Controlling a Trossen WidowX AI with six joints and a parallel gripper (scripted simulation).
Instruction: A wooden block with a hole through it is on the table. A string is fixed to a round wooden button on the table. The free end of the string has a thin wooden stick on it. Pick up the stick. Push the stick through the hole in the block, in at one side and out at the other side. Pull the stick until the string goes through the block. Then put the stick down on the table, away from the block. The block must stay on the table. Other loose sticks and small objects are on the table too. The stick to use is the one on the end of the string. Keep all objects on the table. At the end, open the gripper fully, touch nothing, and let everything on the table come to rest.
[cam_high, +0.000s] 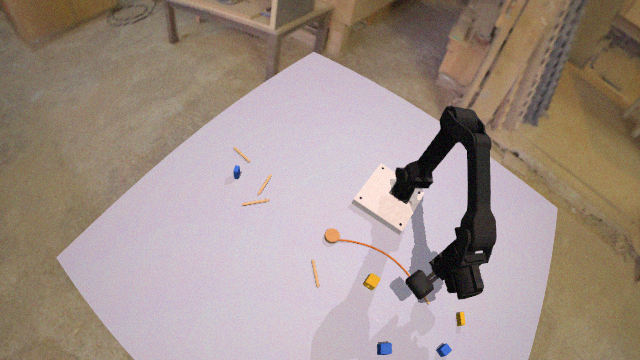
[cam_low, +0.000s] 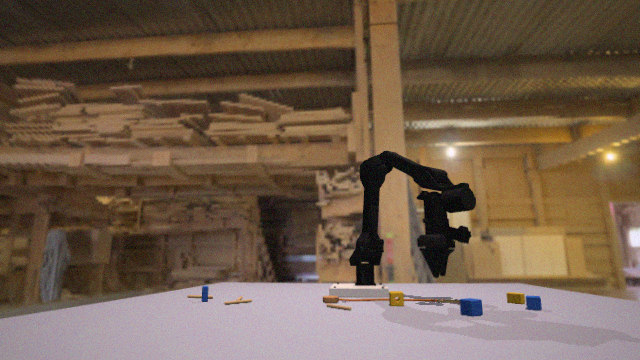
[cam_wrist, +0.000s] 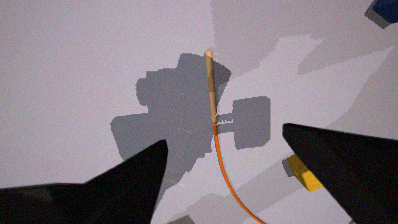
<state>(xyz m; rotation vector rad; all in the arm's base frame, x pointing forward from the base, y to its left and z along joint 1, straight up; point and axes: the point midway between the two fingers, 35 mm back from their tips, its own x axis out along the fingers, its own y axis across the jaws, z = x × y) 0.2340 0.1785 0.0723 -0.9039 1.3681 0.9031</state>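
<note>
Now: the round wooden button 28 cm to the right of my gripper tip, 5 cm below it and 1 cm ahead of it. From my gripper tip the other things lie so: blue piece: 60 cm to the right, 4 cm below, 2 cm ahead; then loose stick: 24 cm to the right, 13 cm ahead, 6 cm below.
</note>
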